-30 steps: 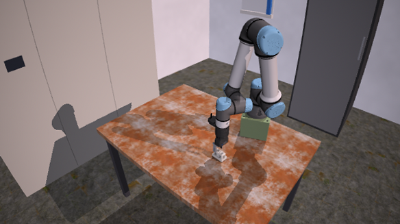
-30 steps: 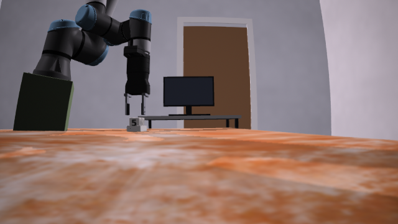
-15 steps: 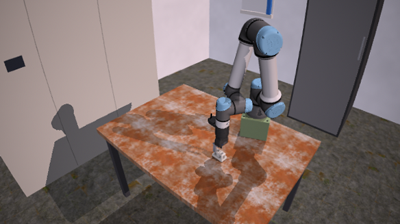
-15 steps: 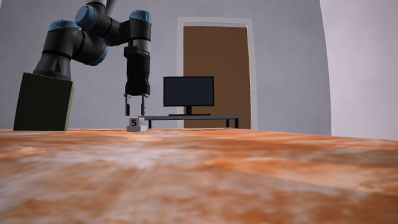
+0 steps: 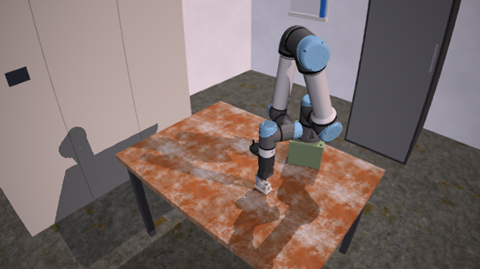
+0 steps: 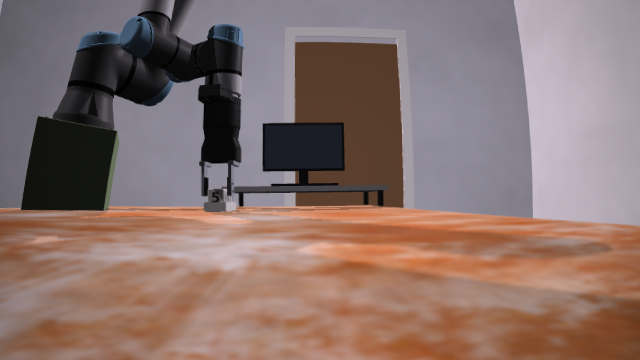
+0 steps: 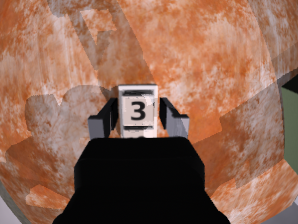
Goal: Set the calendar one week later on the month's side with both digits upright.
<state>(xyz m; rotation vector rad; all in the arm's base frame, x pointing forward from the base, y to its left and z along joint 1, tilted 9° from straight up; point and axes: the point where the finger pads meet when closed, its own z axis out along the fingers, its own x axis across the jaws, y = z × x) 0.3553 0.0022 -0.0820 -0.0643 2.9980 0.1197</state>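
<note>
Now: hand 40 mm above the white tray and 20 mm to the right of it.
</note>
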